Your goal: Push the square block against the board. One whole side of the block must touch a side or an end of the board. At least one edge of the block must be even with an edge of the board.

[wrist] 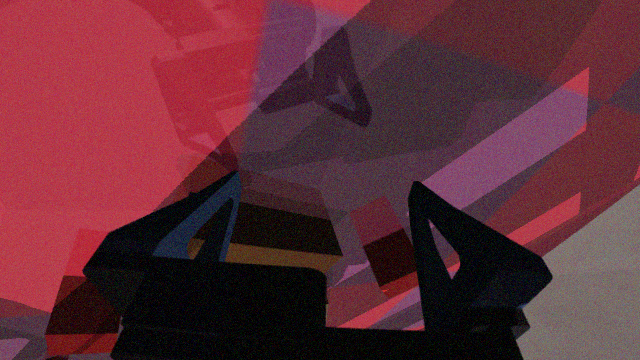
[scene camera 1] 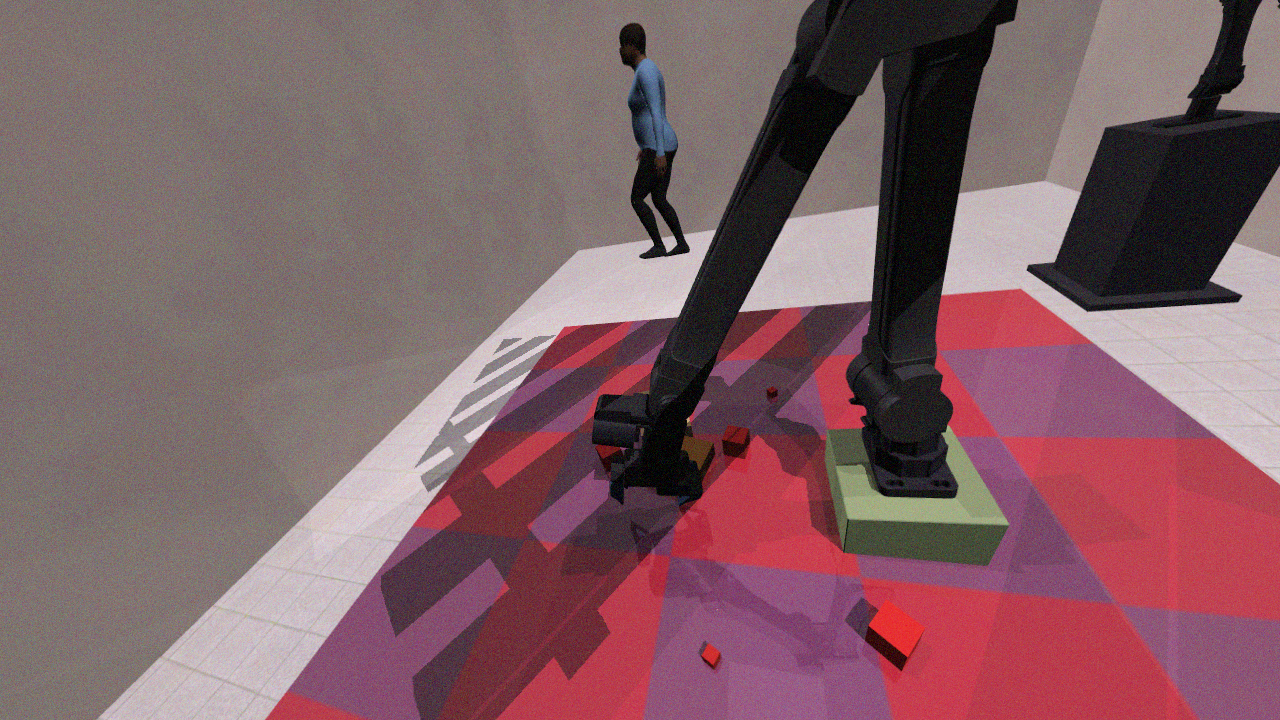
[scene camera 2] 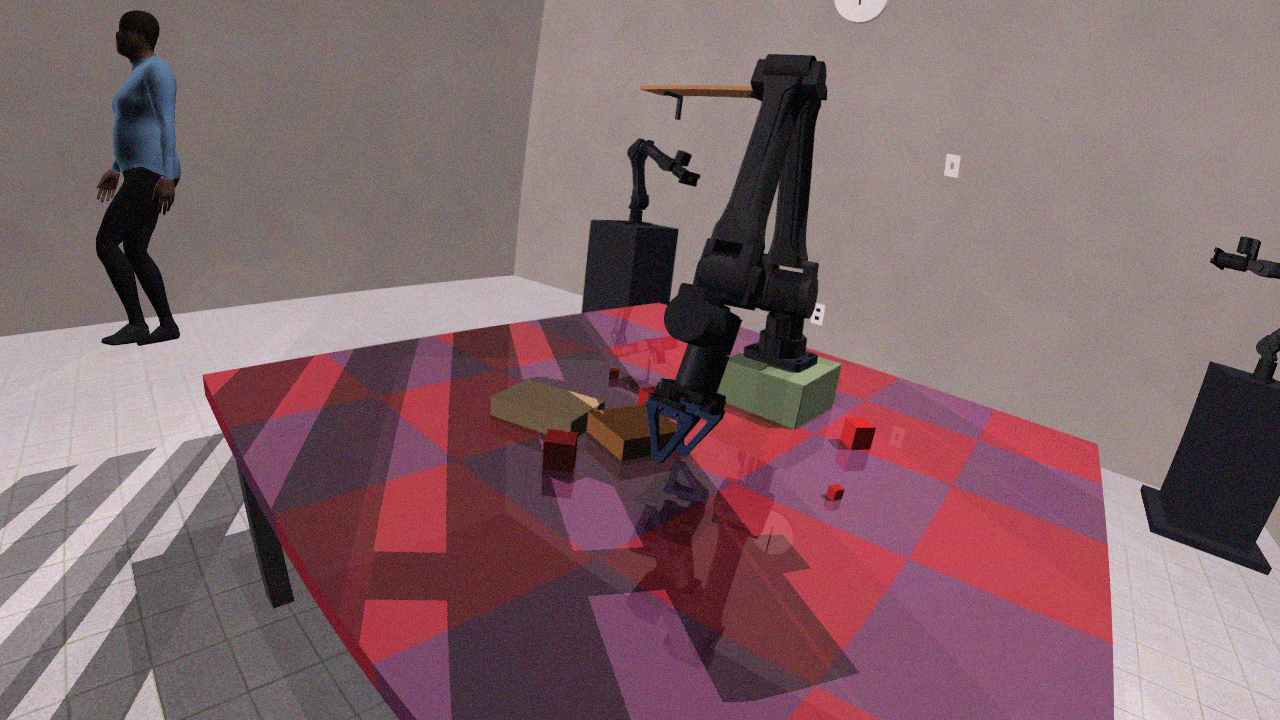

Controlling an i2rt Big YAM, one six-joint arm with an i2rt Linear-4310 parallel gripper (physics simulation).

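Places are measured from the arm's base along level axes (x down, y left, z ahead), in millimetres.
Where they show: gripper, fingertip midpoint: [wrist: 325, 184] [scene camera 1: 650, 501] [scene camera 2: 669, 458]; arm's base at its link origin: [scene camera 1: 904, 462] [scene camera 2: 780, 359].
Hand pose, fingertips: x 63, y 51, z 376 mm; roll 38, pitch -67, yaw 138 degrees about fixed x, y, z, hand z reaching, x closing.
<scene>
Each offset is from my fingertips to the centre of the thing.
The orange-brown square block {dx +3, dy -92, dz -34 mm} [scene camera 1: 700, 450] [scene camera 2: 623, 427] [wrist: 285, 256] lies flat, partly behind my fingers in the scene camera 2 view. The tan board {dx +3, dy -224, dz +21 mm} [scene camera 2: 535, 407] lies flat beside it, with a corner of the block close to the board's near end; I cannot tell whether they touch. The board is almost wholly hidden by the arm in the scene camera 1 view and by the gripper body in the wrist view. My gripper [scene camera 1: 653, 497] [scene camera 2: 673, 455] [wrist: 325, 184] is open and empty, low over the table beside the block, on the side away from the board.
Two red cubes {dx -1, dy -99, dz +105 mm} [scene camera 2: 560, 452] [wrist: 390, 257] {dx -1, dy -142, dz -137 mm} [scene camera 1: 735, 440] lie near the block and board, one on either side. A tiny red cube {dx +11, dy -300, dz -206 mm} [scene camera 1: 771, 392] [scene camera 2: 614, 376] lies farther back. Another red block {dx -1, dy +148, dz -321 mm} [scene camera 1: 895, 634] [scene camera 2: 857, 434] lies near the green base [scene camera 1: 921, 537] [scene camera 2: 760, 398].
</scene>
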